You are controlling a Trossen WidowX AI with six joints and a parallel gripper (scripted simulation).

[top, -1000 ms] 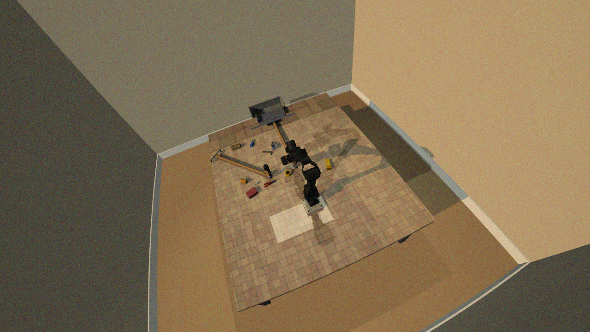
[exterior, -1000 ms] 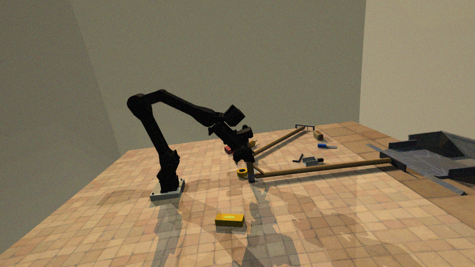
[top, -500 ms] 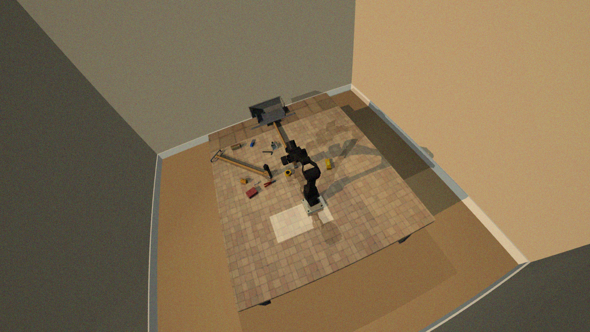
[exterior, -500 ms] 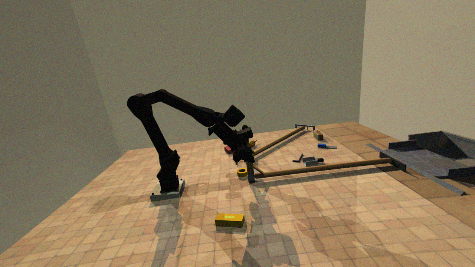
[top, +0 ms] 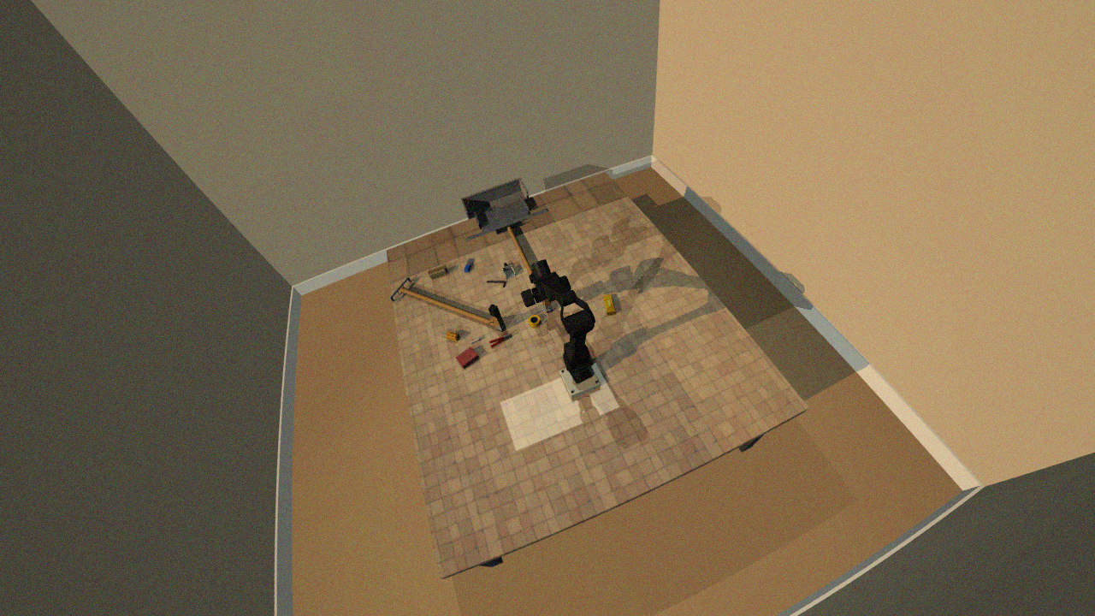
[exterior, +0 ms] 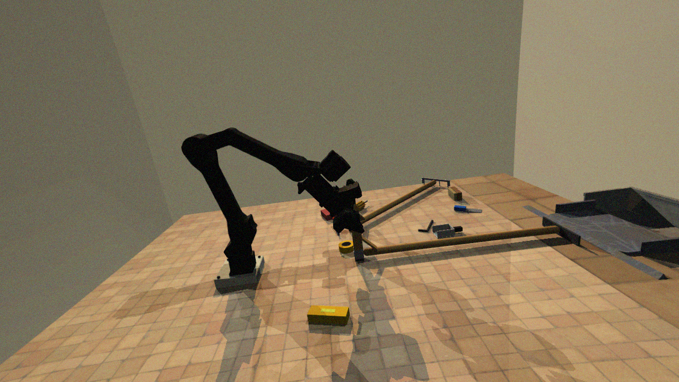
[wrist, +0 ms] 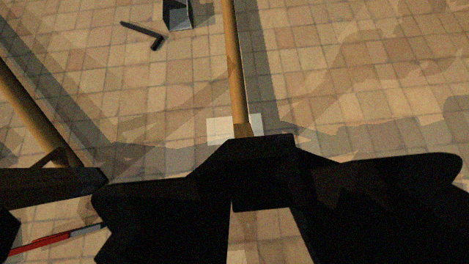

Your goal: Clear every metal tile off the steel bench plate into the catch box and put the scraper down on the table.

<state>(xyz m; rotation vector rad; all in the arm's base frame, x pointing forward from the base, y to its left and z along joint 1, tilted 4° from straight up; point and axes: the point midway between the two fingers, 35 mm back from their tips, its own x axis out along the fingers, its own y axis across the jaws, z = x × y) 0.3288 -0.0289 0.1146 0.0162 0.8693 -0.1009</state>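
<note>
Now: gripper tip 40 mm past the yellow tape roll, 80 mm to the right of it and 80 mm above it. From my gripper tip the other things lie so: red screwdriver 60 mm behind, 230 mm to the left, 80 mm below; then yellow block 130 mm behind, 210 mm to the right, 80 mm below; then hex key 240 mm ahead, 130 mm to the left, 90 mm below.
</note>
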